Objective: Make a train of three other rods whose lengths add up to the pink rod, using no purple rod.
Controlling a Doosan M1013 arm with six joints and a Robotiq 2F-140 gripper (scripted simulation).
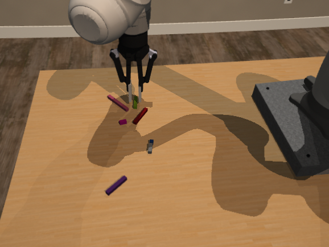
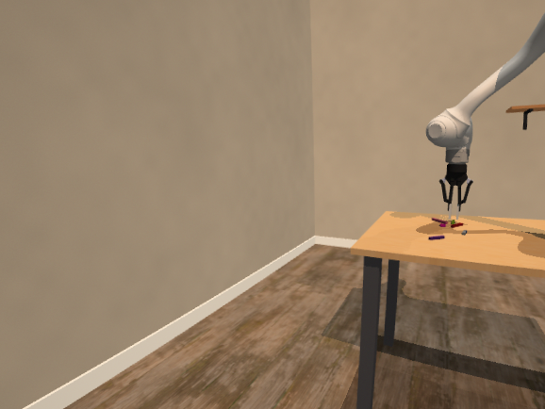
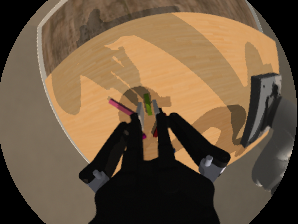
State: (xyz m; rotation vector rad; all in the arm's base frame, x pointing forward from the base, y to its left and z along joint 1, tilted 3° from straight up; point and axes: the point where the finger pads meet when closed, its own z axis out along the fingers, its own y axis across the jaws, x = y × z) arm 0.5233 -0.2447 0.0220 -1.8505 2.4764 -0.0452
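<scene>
My gripper is now 50 mm above the lime rod. Round my hand: magenta rod 60 mm ahead, 70 mm to the left, 50 mm below; red rod 60 mm to the left, 50 mm below; pink rod 50 mm ahead, 10 mm to the right, 50 mm below.
</scene>
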